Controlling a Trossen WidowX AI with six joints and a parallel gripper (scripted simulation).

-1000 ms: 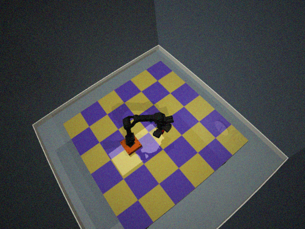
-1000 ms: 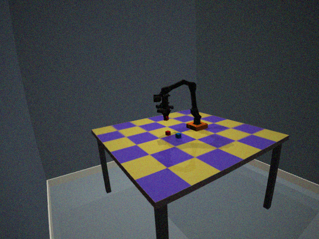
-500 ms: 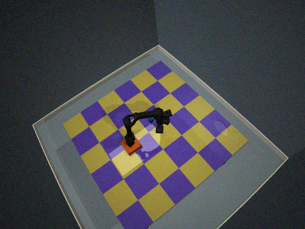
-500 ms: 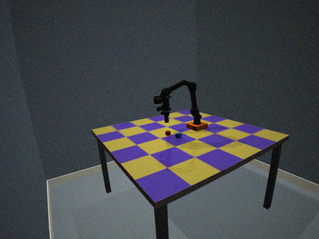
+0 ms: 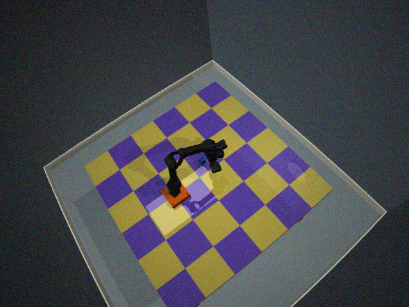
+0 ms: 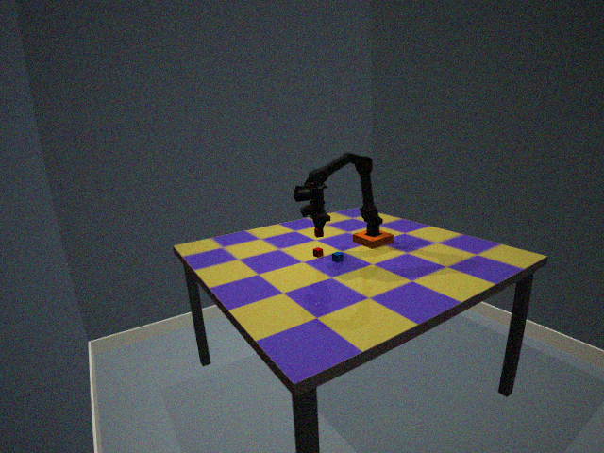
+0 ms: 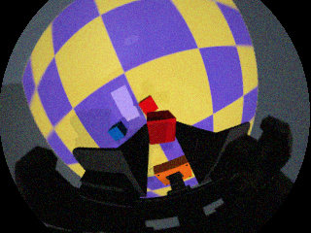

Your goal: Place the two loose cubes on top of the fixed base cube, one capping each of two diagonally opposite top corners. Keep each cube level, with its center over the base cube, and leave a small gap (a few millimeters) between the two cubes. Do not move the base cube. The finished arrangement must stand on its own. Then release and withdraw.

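The blue cube is 120 mm to the left of my gripper tip and 90 mm below it. Also, from my gripper tip: red cube right at my gripper tip.
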